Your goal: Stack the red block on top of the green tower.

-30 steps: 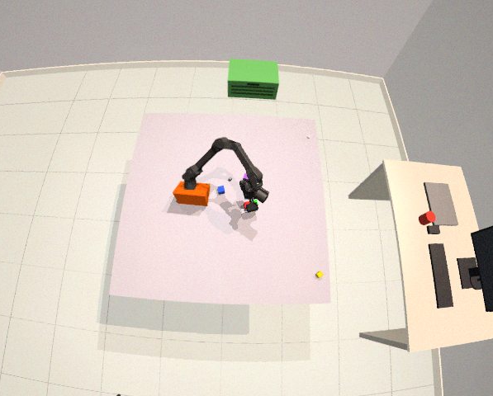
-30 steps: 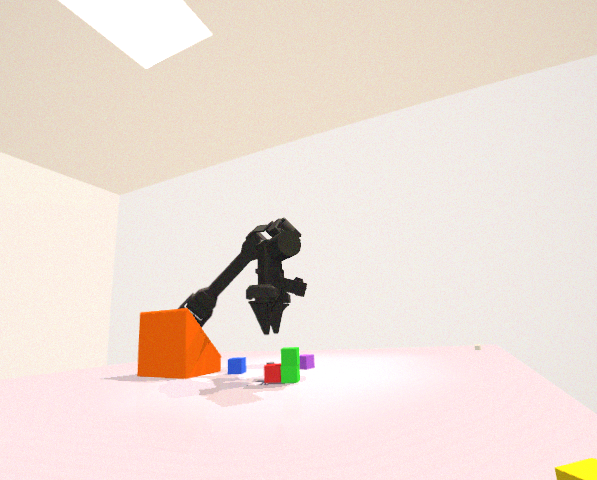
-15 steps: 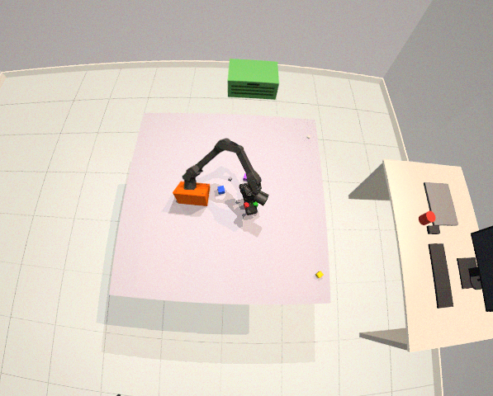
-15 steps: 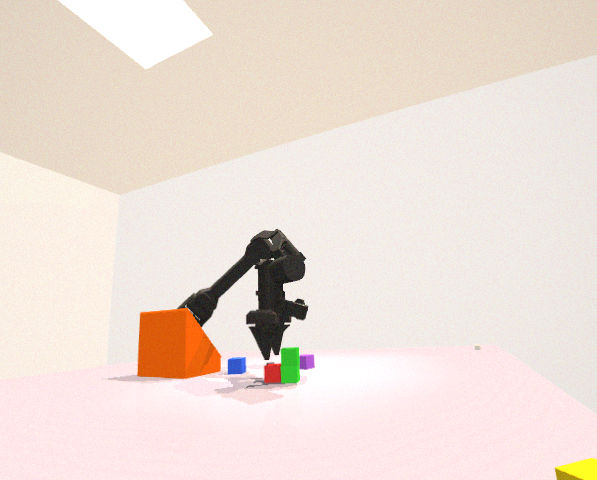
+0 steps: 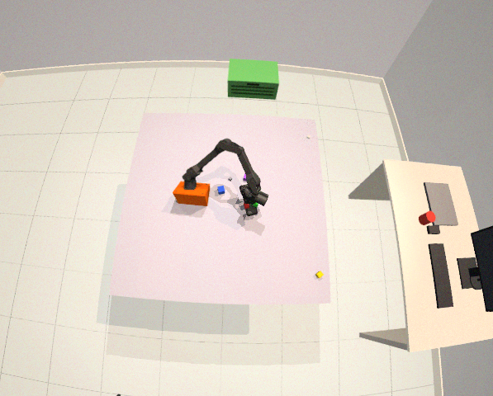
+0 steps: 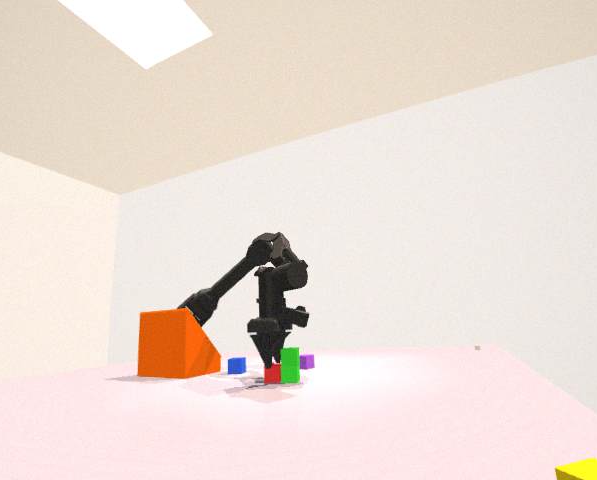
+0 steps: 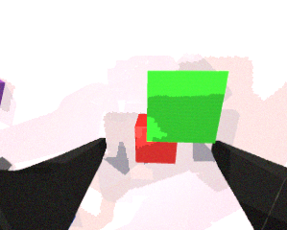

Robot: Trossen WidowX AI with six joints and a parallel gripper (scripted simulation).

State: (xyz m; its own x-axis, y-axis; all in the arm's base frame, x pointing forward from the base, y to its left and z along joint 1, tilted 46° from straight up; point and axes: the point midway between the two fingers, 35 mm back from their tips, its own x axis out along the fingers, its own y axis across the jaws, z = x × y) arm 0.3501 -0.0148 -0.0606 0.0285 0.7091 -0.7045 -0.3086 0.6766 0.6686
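Right now my gripper tip is 10 mm above the red block. Round my gripper tip: yellow cube (450 mm ahead, 400 mm to the right, 20 mm below); then purple cube (190 mm to the left, 20 mm behind, 10 mm below); then blue cube (170 mm behind, 90 mm to the left, 10 mm below).
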